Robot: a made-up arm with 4 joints.
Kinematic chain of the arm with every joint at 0, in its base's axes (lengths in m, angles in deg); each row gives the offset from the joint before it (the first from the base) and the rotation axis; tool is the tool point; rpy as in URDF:
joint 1: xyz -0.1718 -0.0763 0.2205 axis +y
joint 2: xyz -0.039 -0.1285 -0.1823 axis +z
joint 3: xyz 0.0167 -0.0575 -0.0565 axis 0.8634 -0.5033 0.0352
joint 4: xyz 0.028 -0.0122 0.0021 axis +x
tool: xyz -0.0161 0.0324 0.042 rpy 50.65 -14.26 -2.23
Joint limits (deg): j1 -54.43..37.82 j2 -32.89..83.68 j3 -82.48..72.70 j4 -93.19..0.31
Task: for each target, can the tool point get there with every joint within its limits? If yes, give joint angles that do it. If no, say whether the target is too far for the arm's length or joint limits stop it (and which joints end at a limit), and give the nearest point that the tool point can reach.
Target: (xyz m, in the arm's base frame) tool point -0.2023 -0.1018 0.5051
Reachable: no: joint limits stop it (at a limit: joint 1, joint 2, joint 4) | nearest point -0.0001 -0.2014 0.1337 | short by 0.434 m
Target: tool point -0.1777 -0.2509 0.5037
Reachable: no: joint limits stop it (at a limit: joint 1, joint 4) | nearest point 0.0058 -0.2177 0.1369 | short by 0.411 m
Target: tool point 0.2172 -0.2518 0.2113
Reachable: no: too far | nearest point 0.0734 -0.2191 0.0940 | short by 0.188 m
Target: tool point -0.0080 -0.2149 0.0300
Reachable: yes | joints -41.43 11.82 -50.76 -26.38
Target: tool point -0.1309 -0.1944 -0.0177
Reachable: yes | joints -11.31 47.77 16.78 -70.71
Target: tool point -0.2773 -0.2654 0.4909
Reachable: no: joint limits stop it (at a limit: joint 1, joint 2, joint 4) | nearest point -0.3488 -0.2715 0.1135 | short by 0.384 m
